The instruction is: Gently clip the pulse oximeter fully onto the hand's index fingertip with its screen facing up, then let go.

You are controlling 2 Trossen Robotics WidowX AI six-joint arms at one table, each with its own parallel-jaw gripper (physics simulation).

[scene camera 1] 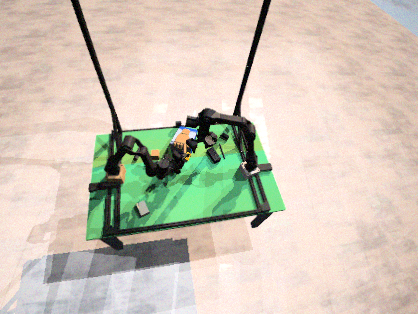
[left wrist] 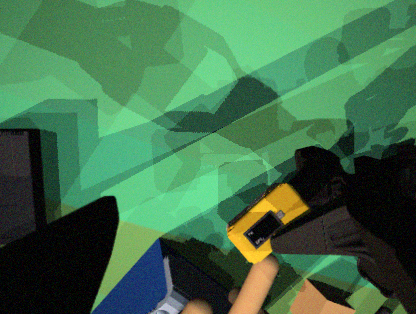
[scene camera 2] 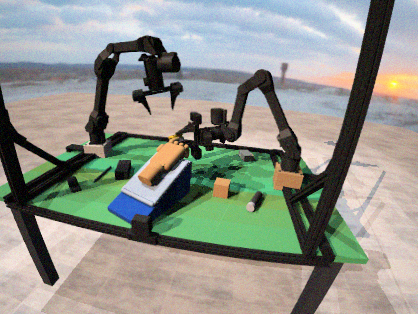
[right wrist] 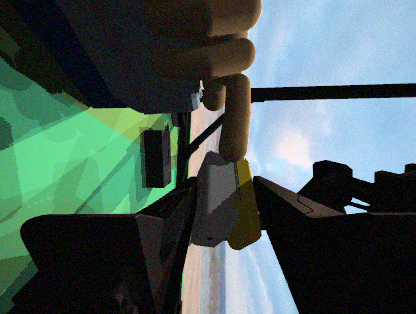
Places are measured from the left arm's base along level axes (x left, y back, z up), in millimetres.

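Where they show: left gripper, fingertip midpoint: [scene camera 1: 199, 150] [left wrist: 233, 201] [scene camera 2: 161, 112]; right gripper, fingertip midpoint: [scene camera 1: 187, 155] [left wrist: 261, 232] [right wrist: 224, 182]; left arm's base at its link origin: [scene camera 1: 250, 167] [scene camera 2: 97, 142]; right arm's base at its link origin: [scene camera 1: 114, 171] [scene camera 2: 289, 168].
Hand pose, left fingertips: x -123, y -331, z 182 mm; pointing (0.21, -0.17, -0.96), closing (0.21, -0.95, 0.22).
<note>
Each offset is from my left fingertips to the top centre of the thing. "pt": to the spot under its first point.
The yellow and grey pulse oximeter @(dx -39, dy -64, dz -72 mm) [scene camera 1: 188, 157] [scene camera 2: 173, 137] [left wrist: 268, 222] [right wrist: 244, 210] is in the air at the index finger [left wrist: 254, 287] [right wrist: 236, 120] of the tan hand @(pt dx -214, dy -12, dz -108 mm) [scene camera 1: 185, 135] [scene camera 2: 164, 159]. Its dark screen faces up in the left wrist view. The fingertip meets its near end; how far it sits inside is hidden. The oximeter is slightly tilted in the right wrist view. My right gripper [right wrist: 224, 182] is shut on its grey and yellow sides, one finger beside the screen. My left gripper [scene camera 2: 161, 111] is open and empty, high above the table.
The hand lies on a blue wedge @(pt dx -269, dy -72, dz -203 mm) [scene camera 2: 174, 194] with a pale top. An orange cube @(dx -201, dy -233, dz -190 mm) [scene camera 1: 155, 154] [scene camera 2: 221, 189] and a cylinder @(dx -261, dy -340, dz -213 mm) [scene camera 2: 254, 201] lie to its right in scene camera 2. A black box @(dx -69, dy +148, dz -205 mm) [scene camera 1: 213, 154] [scene camera 2: 123, 169] stands to its left; a grey box @(dx +140, dy -405, dz -210 mm) [scene camera 1: 142, 208] [scene camera 2: 246, 155] lies farther back.
</note>
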